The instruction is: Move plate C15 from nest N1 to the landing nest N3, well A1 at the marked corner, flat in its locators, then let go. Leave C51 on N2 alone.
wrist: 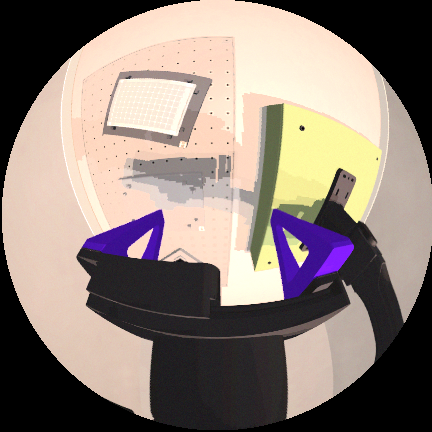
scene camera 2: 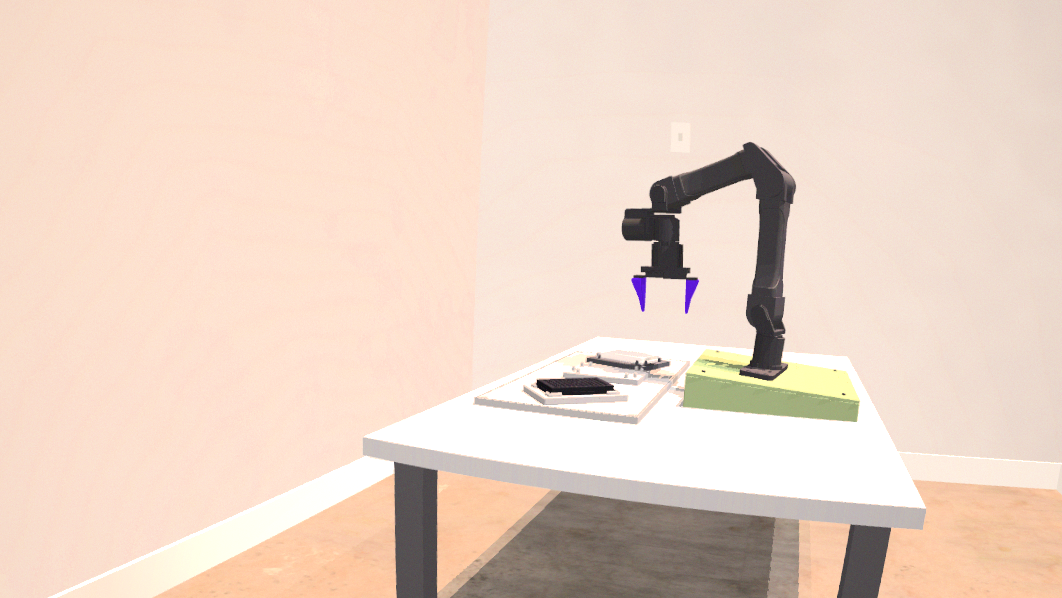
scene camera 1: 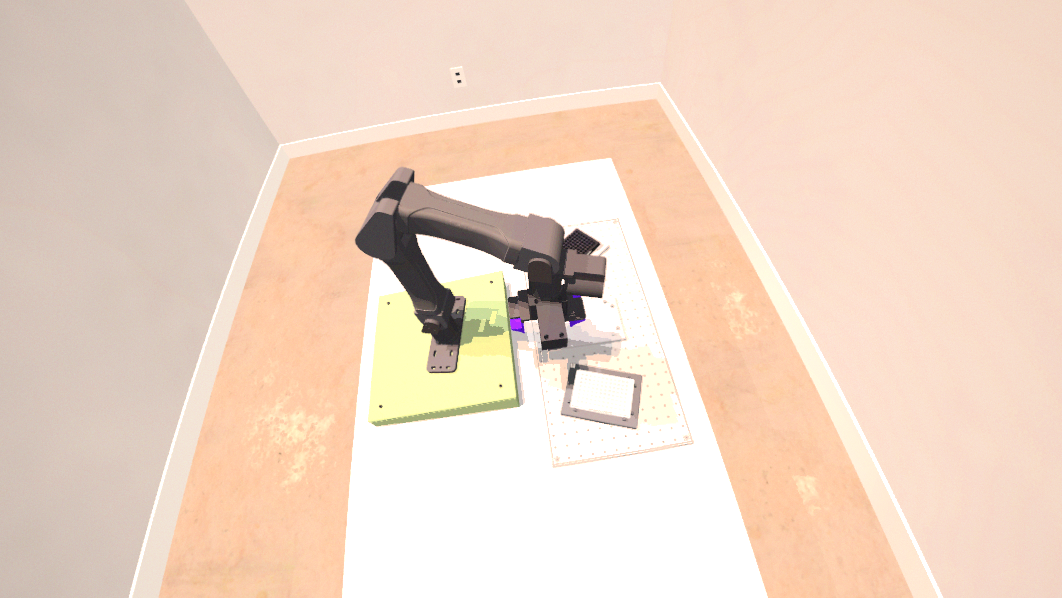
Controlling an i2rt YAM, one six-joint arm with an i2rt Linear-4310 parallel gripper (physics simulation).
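A white plate (scene camera 1: 603,393) (scene camera 2: 627,356) (wrist: 151,106) sits in a dark grey nest (scene camera 1: 637,399) (wrist: 193,112). A black plate (scene camera 1: 581,242) (scene camera 2: 574,385) sits on a white nest (scene camera 2: 583,398) at the other end of the board; in the wrist view it is mostly hidden behind the gripper body. Between them is an empty pale nest (scene camera 2: 620,378) (wrist: 165,200) with small locator pins, in the arm's shadow. Plate and nest labels and the marked corners are not readable. My gripper (scene camera 1: 546,323) (scene camera 2: 664,310) (wrist: 217,214) is open and empty, high above the board and near its base-side edge.
A perforated board (scene camera 1: 661,427) (scene camera 2: 505,399) (wrist: 220,100) carries the nests on the white table (scene camera 1: 460,505) (scene camera 2: 743,460). The green base block (scene camera 1: 416,356) (scene camera 2: 772,401) (wrist: 320,150) under the arm stands beside the board, with a narrow gap between them.
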